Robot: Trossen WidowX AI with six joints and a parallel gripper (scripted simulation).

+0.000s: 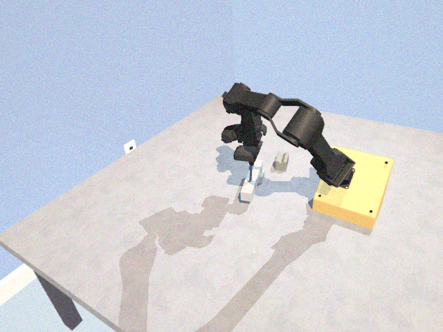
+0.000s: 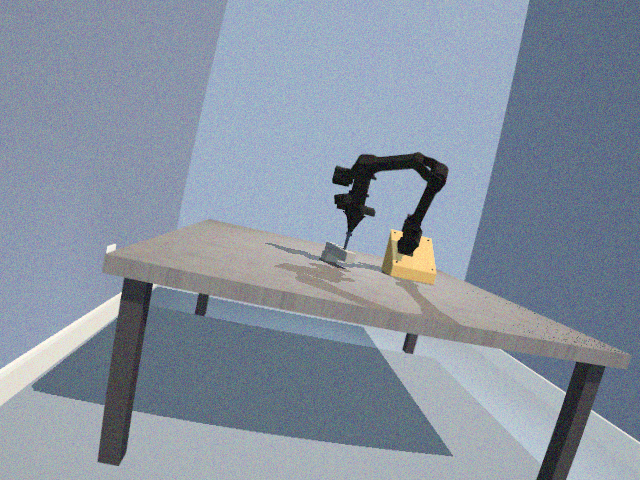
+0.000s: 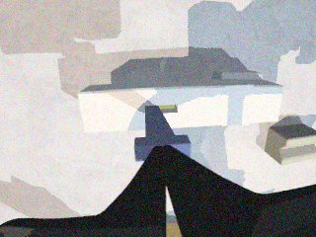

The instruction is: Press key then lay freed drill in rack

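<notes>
The drill is 2 cm ahead of my gripper tip, 5 cm to the right of it and 8 cm below it. The rest, counted from my gripper tip: housing (2 cm ahead, 3 cm to the right, 9 cm below); blue key (3 cm below).
</notes>
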